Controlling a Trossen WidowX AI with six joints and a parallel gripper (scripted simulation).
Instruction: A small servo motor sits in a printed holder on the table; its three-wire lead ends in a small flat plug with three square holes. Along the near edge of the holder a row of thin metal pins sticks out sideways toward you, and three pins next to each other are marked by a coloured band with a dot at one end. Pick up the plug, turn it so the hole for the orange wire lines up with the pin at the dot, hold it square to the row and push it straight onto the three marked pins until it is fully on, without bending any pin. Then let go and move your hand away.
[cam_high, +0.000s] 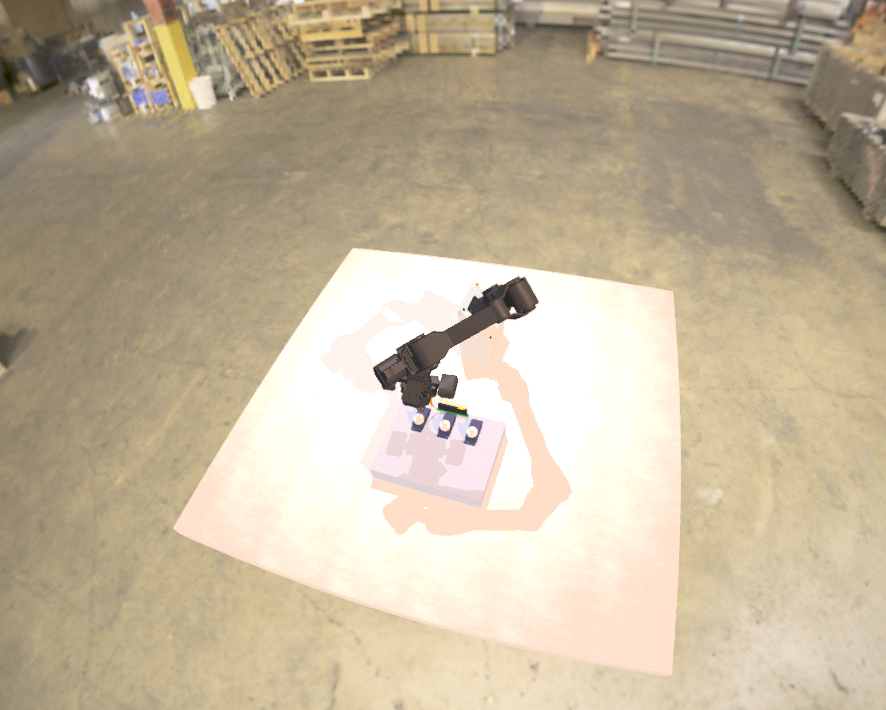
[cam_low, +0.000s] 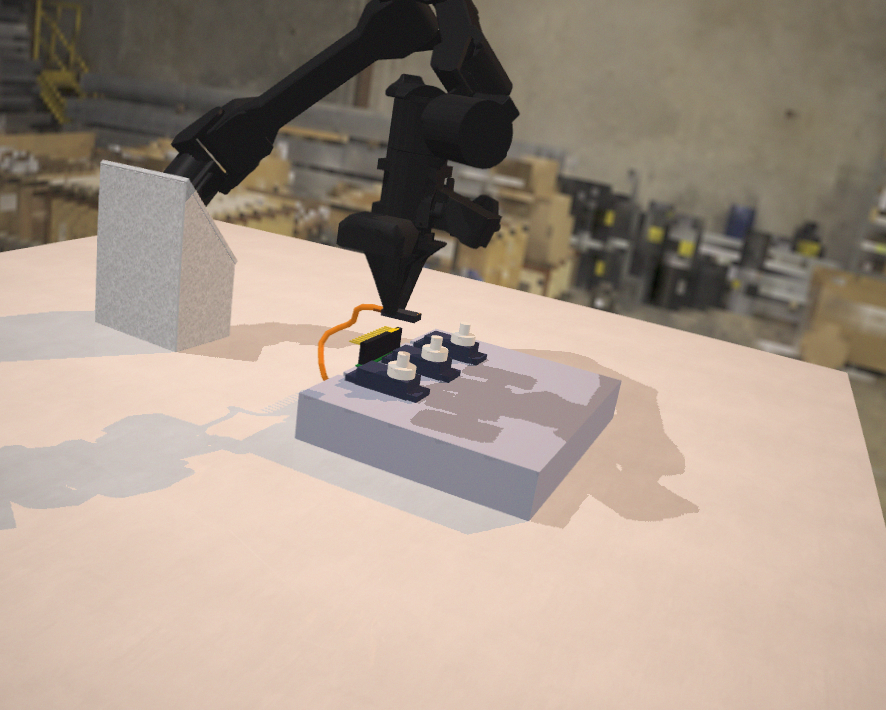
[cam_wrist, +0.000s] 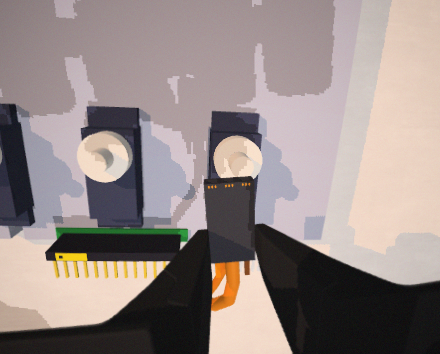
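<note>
The yellow band lies 5 cm behind my gripper tip, 9 cm to the left of it and 5 cm below it. The rest, counted from my gripper tip: black header: 5 cm behind, 6 cm to the left, 6 cm below; then pale holder block: 11 cm ahead, 7 cm to the left, 10 cm below; then dot: 5 cm behind, 10 cm to the left, 5 cm below.
</note>
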